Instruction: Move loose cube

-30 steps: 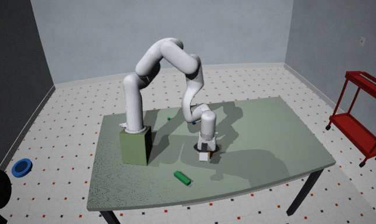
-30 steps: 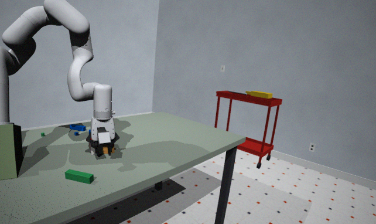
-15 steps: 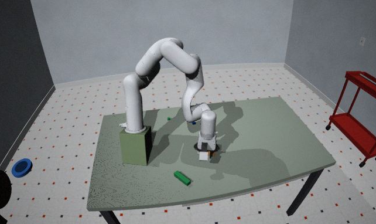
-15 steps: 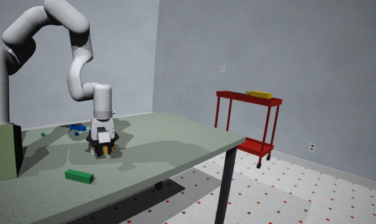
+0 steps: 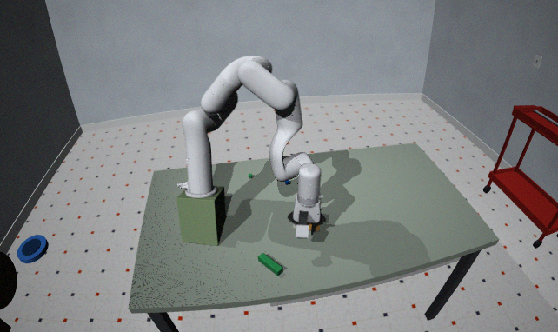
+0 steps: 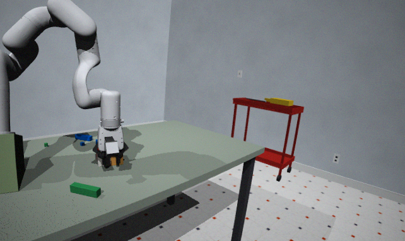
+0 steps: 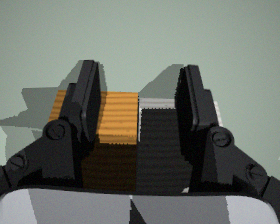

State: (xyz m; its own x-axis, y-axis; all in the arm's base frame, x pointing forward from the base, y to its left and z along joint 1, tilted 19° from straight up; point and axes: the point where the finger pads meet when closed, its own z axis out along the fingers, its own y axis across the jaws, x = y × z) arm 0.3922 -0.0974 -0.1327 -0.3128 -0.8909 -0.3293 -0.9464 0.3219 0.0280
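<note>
My hand is 40 mm short of the orange cube and 30 mm to the right of it. Also, from my hand: long green block (160 mm behind, 140 mm to the right, 10 mm below).
</note>
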